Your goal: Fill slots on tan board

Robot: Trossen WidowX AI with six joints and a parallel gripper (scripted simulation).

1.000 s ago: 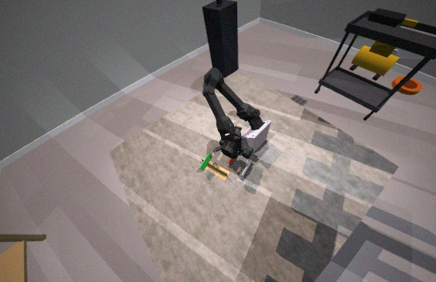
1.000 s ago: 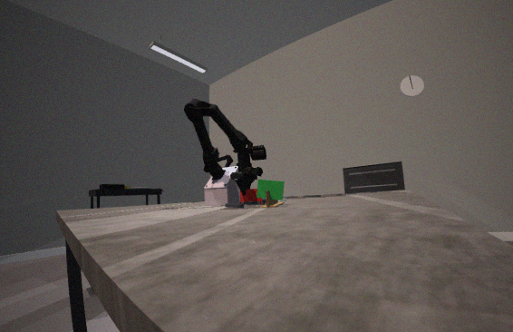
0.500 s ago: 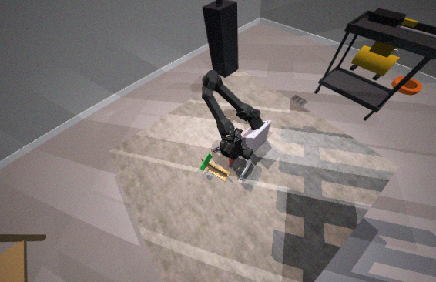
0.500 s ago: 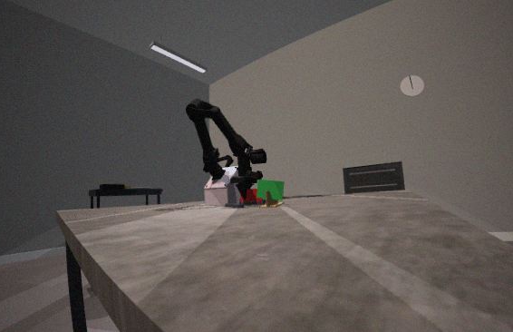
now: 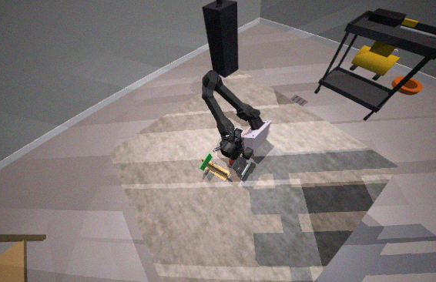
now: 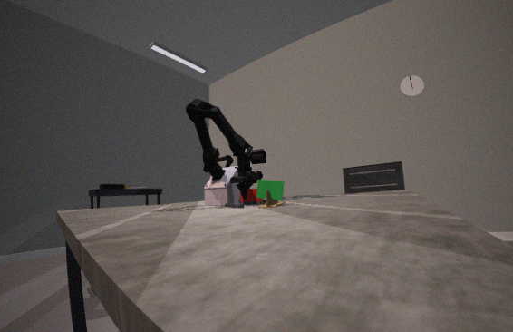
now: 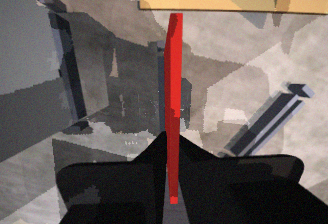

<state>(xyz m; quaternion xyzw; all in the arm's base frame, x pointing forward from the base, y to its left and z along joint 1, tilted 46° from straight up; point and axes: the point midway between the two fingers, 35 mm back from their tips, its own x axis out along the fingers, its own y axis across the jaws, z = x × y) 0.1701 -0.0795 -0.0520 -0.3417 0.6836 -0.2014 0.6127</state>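
Now: gripper tip 150 mm short of the tan board and 40 mm to the left of it. The rest, counted from my gripper tip: green board 170 mm ahead, 80 mm to the right, 30 mm above; then grey-white board 40 mm ahead, 110 mm to the left; then red board 30 mm ahead, 10 mm to the left.
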